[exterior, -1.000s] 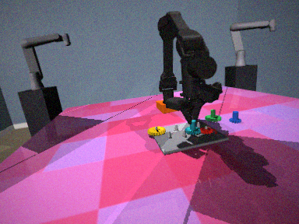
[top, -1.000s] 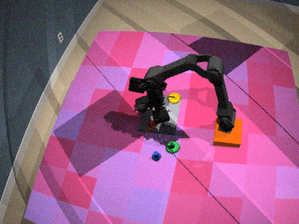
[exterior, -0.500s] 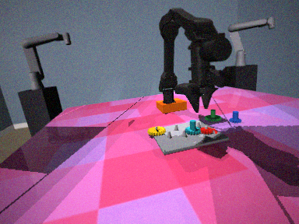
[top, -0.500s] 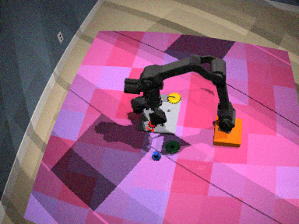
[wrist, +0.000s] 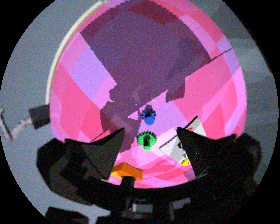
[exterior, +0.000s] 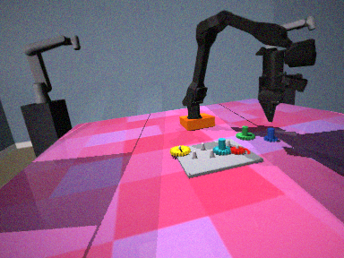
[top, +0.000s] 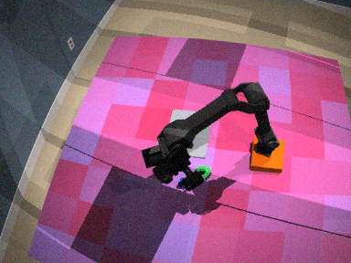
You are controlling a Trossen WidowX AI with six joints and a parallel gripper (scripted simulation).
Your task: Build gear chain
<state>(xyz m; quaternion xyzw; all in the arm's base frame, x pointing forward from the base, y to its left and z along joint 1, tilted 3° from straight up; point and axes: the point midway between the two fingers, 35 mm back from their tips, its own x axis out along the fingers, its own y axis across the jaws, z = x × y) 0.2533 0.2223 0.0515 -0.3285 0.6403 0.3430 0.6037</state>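
My gripper tip is 60 mm above the blue gear. From my gripper tip the other things lie so: red gear 80 mm ahead, 140 mm to the right, 60 mm below; then green gear 50 mm behind, 70 mm to the right, 60 mm below; then teal gear 60 mm ahead, 180 mm to the right, 50 mm below.
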